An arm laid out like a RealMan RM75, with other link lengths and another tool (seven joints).
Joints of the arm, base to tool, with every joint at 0 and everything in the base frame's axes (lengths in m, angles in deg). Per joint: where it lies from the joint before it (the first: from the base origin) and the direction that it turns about. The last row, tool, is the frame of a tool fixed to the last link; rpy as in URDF.
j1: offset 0 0 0.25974 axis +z
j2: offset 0 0 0 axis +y
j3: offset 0 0 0.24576 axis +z
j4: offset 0 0 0 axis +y
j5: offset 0 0 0.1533 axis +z
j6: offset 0 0 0 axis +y
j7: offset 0 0 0.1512 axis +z
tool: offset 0.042 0.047 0.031 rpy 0 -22.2 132.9
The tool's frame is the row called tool.
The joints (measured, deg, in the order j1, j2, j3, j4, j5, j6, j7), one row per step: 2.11 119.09 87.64 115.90 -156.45 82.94 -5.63; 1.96 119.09 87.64 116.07 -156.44 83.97 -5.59; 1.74 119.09 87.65 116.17 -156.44 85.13 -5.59; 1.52 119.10 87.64 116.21 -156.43 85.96 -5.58; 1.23 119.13 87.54 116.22 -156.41 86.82 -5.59; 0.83 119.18 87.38 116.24 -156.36 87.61 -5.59; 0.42 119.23 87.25 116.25 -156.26 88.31 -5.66
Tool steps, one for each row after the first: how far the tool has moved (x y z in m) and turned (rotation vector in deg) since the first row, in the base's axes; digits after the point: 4 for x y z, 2 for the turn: 0.0012 -0.0035 0.0000 -0.67 -0.21 -0.67; 0.0029 -0.0077 -0.0001 -1.48 -0.48 -1.52; 0.0043 -0.0111 -0.0003 -2.10 -0.65 -2.22; 0.0057 -0.0152 -0.0007 -2.84 -0.81 -2.98; 0.0071 -0.0196 -0.0015 -3.59 -0.90 -3.76; 0.0083 -0.0238 -0.0021 -4.31 -0.95 -4.45
